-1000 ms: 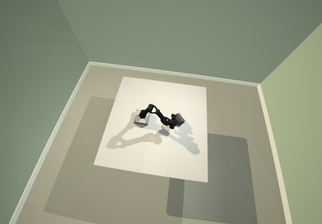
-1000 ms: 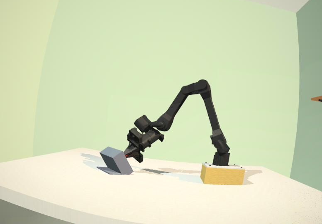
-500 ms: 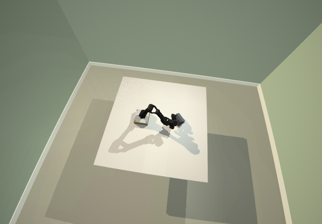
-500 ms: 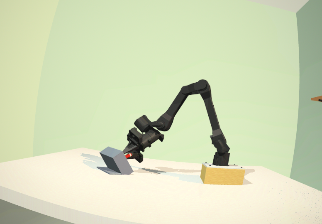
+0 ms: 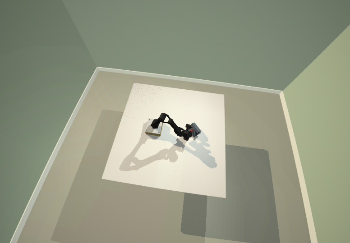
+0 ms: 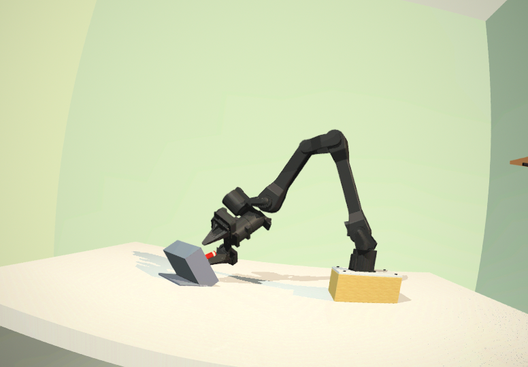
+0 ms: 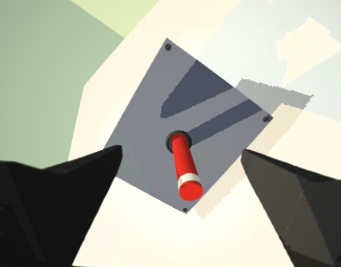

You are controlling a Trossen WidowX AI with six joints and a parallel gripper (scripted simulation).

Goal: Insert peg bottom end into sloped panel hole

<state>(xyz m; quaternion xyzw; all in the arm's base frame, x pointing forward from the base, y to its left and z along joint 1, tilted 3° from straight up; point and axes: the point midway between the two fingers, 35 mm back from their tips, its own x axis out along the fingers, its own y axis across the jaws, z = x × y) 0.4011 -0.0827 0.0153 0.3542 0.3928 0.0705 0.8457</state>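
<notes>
The red peg lies 1 cm behind my gripper tip. Round my gripper tip: grey sloped panel (4 cm ahead, 3 cm to the left, 3 cm below).
</notes>
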